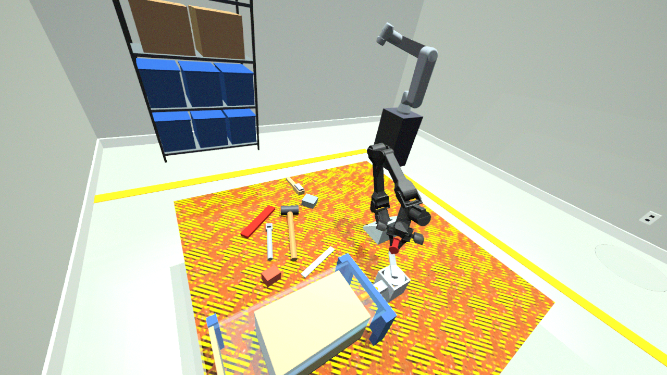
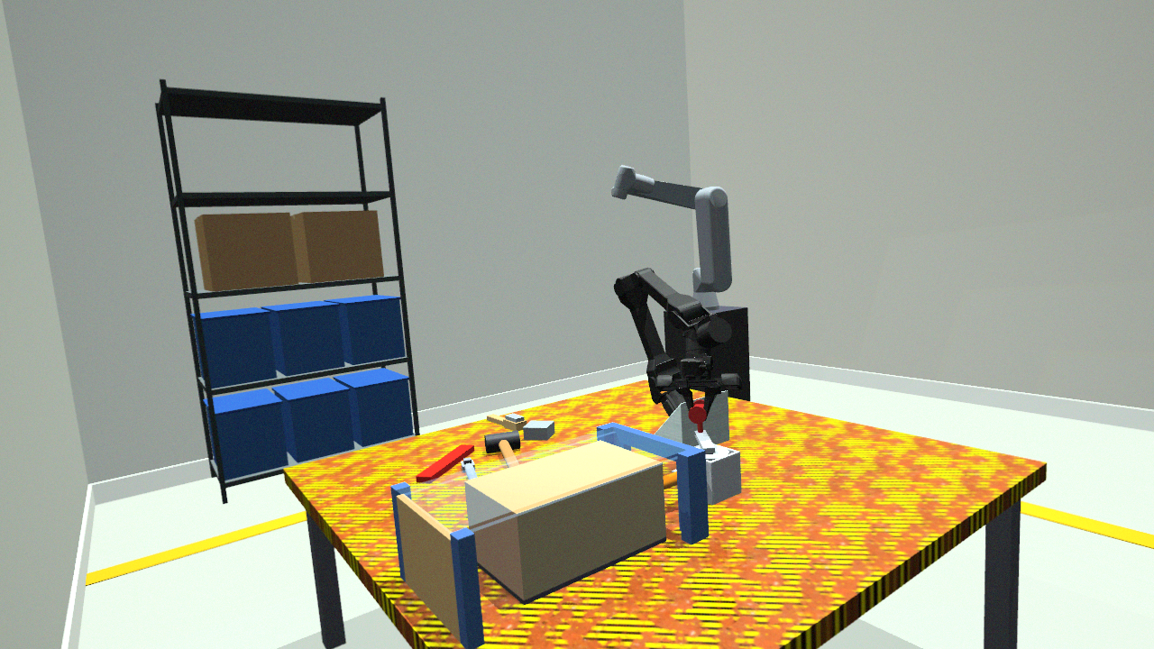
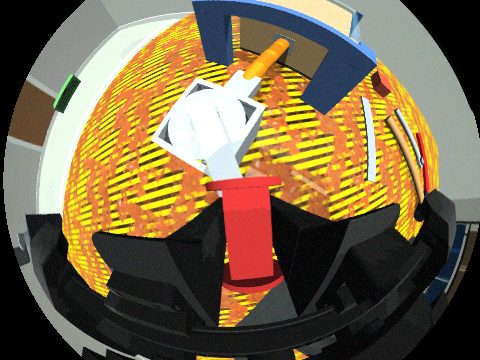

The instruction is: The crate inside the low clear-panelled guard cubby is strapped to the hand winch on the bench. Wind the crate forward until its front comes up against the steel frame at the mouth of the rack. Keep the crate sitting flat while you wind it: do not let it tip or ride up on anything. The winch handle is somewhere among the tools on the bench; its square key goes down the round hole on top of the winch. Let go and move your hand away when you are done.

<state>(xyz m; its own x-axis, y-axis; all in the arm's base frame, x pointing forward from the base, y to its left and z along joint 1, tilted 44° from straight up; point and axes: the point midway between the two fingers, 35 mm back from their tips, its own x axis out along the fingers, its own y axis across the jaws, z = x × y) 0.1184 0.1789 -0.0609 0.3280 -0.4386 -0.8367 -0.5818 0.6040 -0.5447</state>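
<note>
Now: gripper tip 10 mm short of the winch handle, 20 mm to the right of it and 30 mm above it. From my gripper tip the other things lie so: red grip 10 mm behind, 10 mm to the right; then blue steel frame 210 mm ahead, 70 mm to the left, 30 mm below; then grey winch 30 mm ahead, 60 mm to the left, 100 mm below.
</note>
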